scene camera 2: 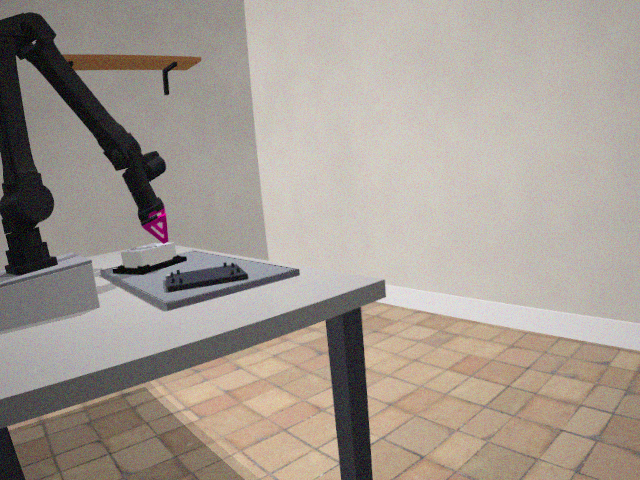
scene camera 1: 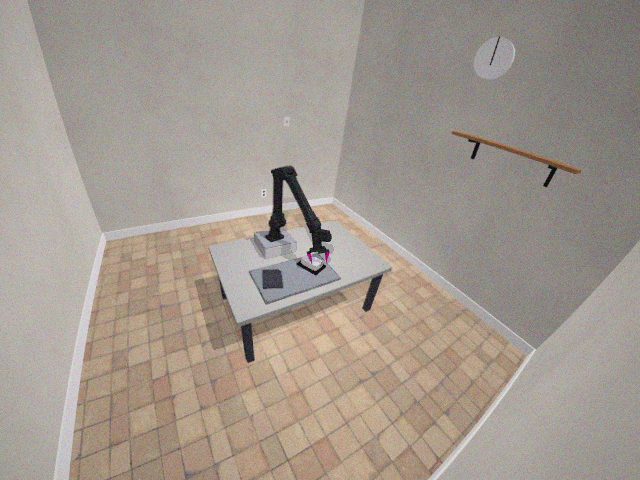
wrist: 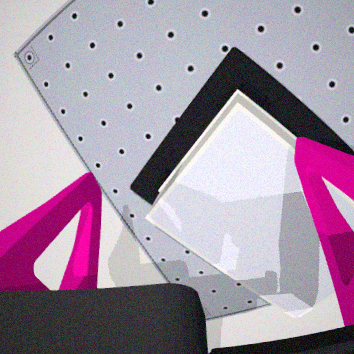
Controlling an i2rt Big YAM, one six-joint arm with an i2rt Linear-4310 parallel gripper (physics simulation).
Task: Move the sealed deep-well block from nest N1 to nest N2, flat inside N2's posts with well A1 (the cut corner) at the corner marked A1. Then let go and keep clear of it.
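Seen in the pictures: gripper, fingertip midpoint: [scene camera 2: 165,237] [scene camera 1: 319,262] [wrist: 193,165]; arm's base, origin of the base link: [scene camera 2: 31,268] [scene camera 1: 274,237].
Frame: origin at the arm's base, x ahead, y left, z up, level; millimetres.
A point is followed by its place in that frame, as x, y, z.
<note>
The sealed deep-well block [scene camera 1: 305,262] @(319, 31, -33) [scene camera 2: 147,255] @(303, 27, -34) [wrist: 235,165] @(381, 69, -20), white with a pale smooth top, sits in a black nest [scene camera 1: 307,269] @(354, 22, -66) [scene camera 2: 149,268] @(292, 7, -64) [wrist: 270,92] @(392, 34, -62), taken as N1. A dark grey nest [scene camera 1: 272,279] @(306, -226, -62) [scene camera 2: 209,277] @(279, -254, -62) with small upright posts, taken as N2, holds no block. My gripper [scene camera 1: 318,261] @(396, 81, -7) [scene camera 2: 165,241] @(396, 81, -7) [wrist: 193,165] @(396, 81, -7) is open and empty, low above the block. In the wrist view the right finger overlaps the block's right side, and the left finger is well left of the block. The cut corner and the A1 mark cannot be made out.
Both nests are on a grey perforated board [scene camera 1: 305,281] @(430, -59, -73) [scene camera 2: 268,268] @(421, -282, -73) [wrist: 100,65] @(479, 108, -74) on the table [scene camera 1: 361,258] @(478, 462, -86) [scene camera 2: 129,330] @(45, -333, -86). The arm's box-shaped base [scene camera 1: 276,249] @(102, -54, -24) [scene camera 2: 51,304] @(-7, -117, -59) stands behind the board. N2's short posts rise near its ends.
</note>
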